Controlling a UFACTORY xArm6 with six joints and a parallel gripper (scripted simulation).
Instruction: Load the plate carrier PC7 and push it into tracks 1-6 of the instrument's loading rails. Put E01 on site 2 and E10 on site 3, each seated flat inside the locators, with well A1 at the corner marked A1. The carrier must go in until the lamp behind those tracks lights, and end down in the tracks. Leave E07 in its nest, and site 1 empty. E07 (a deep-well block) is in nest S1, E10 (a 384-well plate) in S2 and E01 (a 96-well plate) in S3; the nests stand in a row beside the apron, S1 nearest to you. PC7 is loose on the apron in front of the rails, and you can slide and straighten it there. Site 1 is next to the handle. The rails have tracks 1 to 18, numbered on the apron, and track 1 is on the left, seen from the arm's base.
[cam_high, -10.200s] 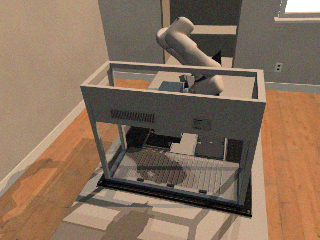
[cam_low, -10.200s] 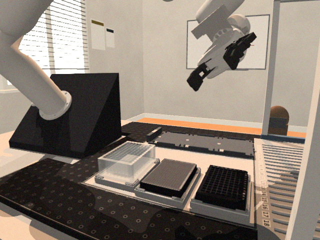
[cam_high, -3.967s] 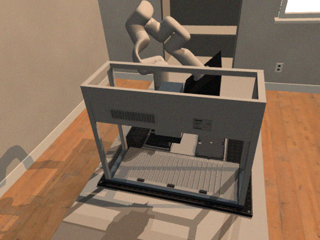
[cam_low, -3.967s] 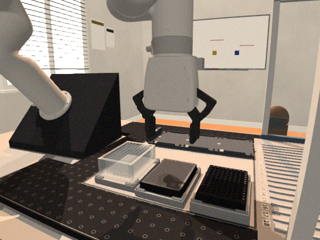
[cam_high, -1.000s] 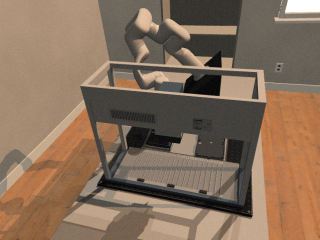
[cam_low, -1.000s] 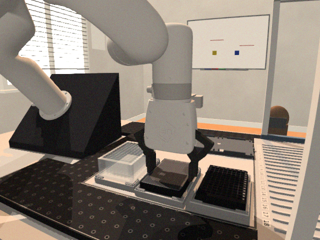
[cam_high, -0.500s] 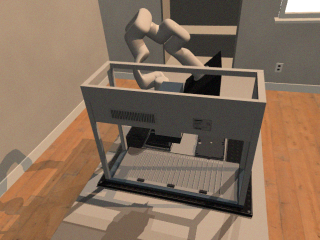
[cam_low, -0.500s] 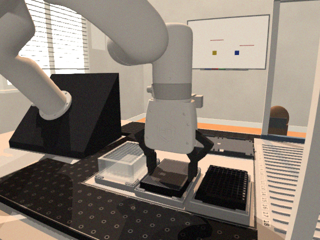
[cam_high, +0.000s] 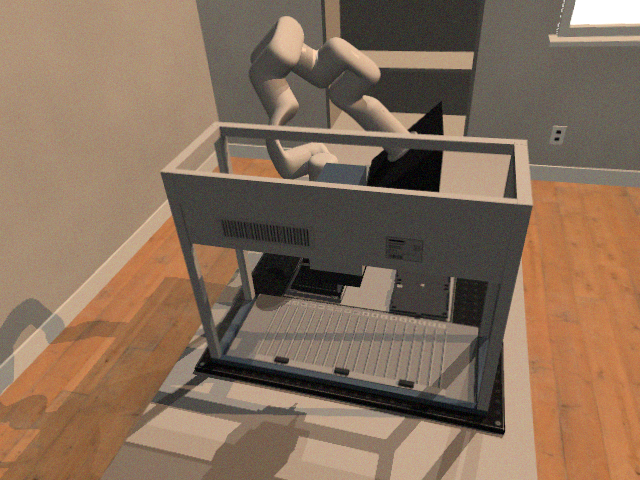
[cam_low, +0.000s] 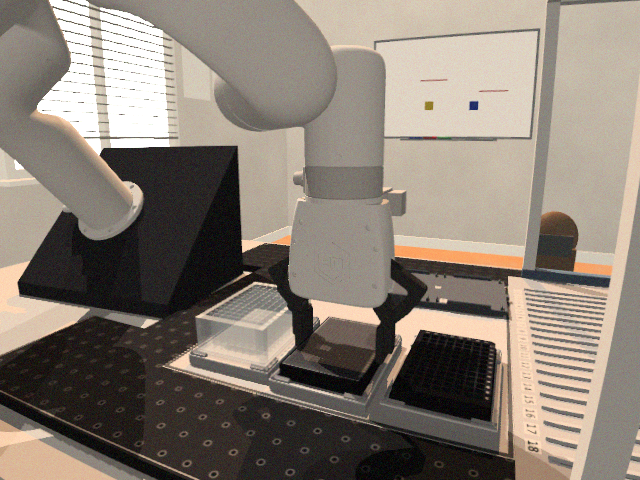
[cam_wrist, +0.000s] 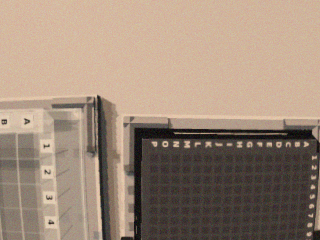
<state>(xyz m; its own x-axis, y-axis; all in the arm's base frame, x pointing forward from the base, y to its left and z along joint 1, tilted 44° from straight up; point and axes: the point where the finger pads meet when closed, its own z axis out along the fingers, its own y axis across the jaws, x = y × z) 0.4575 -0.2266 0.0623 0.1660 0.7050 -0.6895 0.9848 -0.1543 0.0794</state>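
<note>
Now: hand 1 cm above the E10. Also, from my hand: nest S2: 2 cm below; 96-well plate E01: 11 cm ahead, 1 cm to the right, 1 cm below; clear deep-well block E07: 10 cm behind, 2 cm to the left.
</note>
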